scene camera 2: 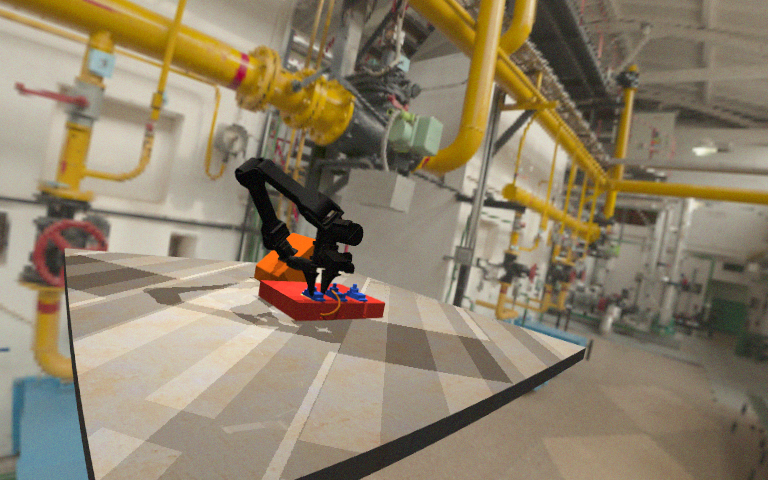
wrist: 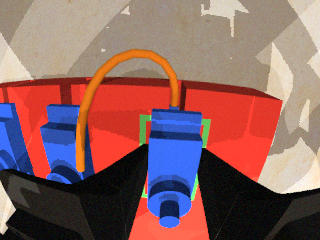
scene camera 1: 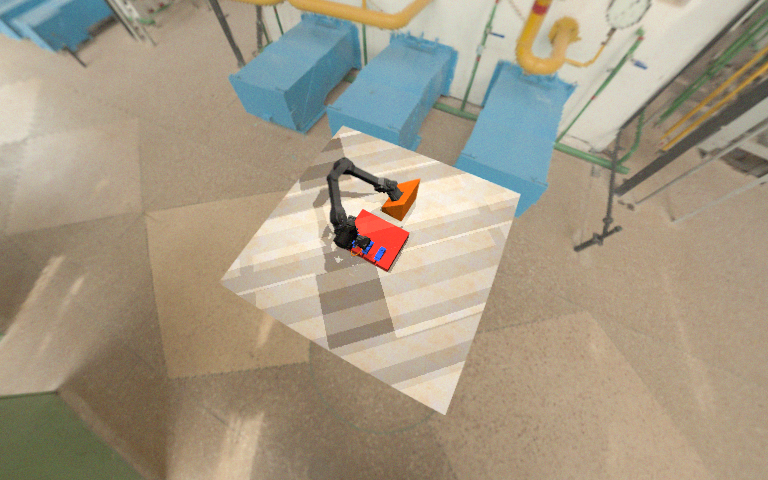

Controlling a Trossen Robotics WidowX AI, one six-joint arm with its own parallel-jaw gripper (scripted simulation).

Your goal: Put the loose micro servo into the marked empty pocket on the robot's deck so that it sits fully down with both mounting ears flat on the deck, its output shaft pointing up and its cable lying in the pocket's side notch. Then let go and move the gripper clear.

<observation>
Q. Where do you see a blue micro servo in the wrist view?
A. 174, 144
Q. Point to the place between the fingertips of my gripper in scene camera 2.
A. At 316, 296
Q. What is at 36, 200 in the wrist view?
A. My gripper.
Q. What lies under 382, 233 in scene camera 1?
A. A red deck.
</observation>
